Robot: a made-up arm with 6 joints. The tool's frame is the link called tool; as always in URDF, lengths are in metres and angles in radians. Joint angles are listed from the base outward.
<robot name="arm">
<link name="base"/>
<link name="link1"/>
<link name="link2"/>
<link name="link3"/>
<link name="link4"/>
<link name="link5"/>
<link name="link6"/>
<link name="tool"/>
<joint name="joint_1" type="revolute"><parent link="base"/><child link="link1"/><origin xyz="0 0 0.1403" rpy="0 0 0"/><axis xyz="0 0 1"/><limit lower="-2.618" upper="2.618"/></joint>
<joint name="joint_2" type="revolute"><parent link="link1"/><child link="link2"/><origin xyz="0 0 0" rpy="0 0 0"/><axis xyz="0.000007 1 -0.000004"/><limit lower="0" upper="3.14"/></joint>
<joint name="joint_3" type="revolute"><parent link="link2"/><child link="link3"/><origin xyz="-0.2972 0 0.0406" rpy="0 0 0"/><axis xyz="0.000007 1 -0.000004"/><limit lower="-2.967" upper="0"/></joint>
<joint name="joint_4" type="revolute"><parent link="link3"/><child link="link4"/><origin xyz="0.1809 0 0.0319" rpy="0 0 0"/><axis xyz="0.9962 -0.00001 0.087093"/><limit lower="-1.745" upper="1.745"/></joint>
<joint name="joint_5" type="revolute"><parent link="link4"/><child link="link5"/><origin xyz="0 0 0" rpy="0 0 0"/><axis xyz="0.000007 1 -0.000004"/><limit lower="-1.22" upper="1.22"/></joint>
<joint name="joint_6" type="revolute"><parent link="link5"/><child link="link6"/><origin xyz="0.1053 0 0.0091" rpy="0 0 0"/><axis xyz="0.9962 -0.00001 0.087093"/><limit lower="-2.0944" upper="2.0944"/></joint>
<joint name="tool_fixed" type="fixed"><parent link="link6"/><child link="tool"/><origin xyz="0 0 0" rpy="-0.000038 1.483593 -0.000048"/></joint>
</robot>
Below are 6 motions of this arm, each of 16 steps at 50 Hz.
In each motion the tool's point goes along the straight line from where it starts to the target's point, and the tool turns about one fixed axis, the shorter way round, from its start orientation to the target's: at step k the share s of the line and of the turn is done. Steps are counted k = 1, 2, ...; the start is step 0. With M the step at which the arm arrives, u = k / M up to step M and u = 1 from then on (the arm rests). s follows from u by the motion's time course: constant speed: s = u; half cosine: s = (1 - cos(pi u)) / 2; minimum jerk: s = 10 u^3 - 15 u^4 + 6 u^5.
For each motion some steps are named. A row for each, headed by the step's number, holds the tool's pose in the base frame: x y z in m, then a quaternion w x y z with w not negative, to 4 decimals.
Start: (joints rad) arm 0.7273 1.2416 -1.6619 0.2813 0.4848 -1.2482
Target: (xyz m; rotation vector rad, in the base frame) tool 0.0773 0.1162 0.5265 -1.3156 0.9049 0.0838
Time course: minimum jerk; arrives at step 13
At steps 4, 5, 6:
4: 0.1289 0.1381 0.5390 0.7155 -0.5621 0.4132 -0.0369
5: 0.1215 0.1350 0.5372 0.7132 -0.5663 0.4123 -0.0263
6: 0.1130 0.1313 0.5351 0.7103 -0.5711 0.4112 -0.0139

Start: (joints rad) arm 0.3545 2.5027 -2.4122 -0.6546 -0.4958 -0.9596
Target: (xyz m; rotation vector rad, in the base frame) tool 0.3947 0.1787 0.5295 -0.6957 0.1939 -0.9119
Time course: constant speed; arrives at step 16
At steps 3, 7, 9, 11, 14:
3: 0.4761 0.2088 0.3754 0.7509 -0.4829 0.1936 -0.4068
7: 0.4510 0.1995 0.4228 0.7805 -0.4373 0.1629 -0.4160
9: 0.4385 0.1949 0.4465 0.7942 -0.4138 0.1472 -0.4200
11: 0.4260 0.1903 0.4702 0.8070 -0.3899 0.1315 -0.4236
14: 0.4072 0.1833 0.5058 0.8248 -0.3534 0.1076 -0.4282

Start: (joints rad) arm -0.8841 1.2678 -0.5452 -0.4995 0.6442 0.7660
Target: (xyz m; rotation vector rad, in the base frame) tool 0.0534 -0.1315 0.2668 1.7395 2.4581 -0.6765
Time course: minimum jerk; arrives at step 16
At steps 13, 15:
13: 0.0540 -0.1314 0.2658 0.0326 0.5647 0.7955 -0.2174
15: 0.0534 -0.1315 0.2668 0.0278 0.5634 0.7961 -0.2190

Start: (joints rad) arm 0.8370 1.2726 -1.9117 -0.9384 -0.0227 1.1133
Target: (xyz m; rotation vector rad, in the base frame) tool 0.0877 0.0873 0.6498 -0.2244 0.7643 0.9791
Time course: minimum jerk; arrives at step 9
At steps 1, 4, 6, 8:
1: 0.1028 0.1166 0.6411 0.7985 -0.1387 0.3788 0.4468
4: 0.0969 0.1052 0.6445 0.8022 -0.1256 0.3705 0.4511
6: 0.0909 0.0935 0.6480 0.8056 -0.1121 0.3619 0.4554
8: 0.0879 0.0876 0.6497 0.8073 -0.1053 0.3575 0.4576

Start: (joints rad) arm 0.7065 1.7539 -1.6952 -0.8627 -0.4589 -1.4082
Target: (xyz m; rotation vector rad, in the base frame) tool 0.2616 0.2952 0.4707 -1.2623 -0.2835 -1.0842
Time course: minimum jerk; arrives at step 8
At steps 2, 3, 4, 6, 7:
2: 0.2590 0.2703 0.4785 0.6546 -0.5786 -0.0816 -0.4796
3: 0.2595 0.2751 0.4770 0.6566 -0.5750 -0.0900 -0.4798
4: 0.2601 0.2813 0.4751 0.6592 -0.5701 -0.1011 -0.4799
6: 0.2613 0.2923 0.4716 0.6634 -0.5612 -0.1205 -0.4800
7: 0.2616 0.2948 0.4708 0.6643 -0.5592 -0.1247 -0.4800

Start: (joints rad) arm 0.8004 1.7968 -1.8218 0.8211 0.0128 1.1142
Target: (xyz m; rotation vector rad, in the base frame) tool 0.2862 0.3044 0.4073 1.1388 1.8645 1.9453
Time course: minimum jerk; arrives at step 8
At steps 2, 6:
2: 0.2733 0.2839 0.4618 0.1427 0.3603 0.5738 0.7215
6: 0.2847 0.3020 0.4136 0.1120 0.3841 0.6270 0.6684

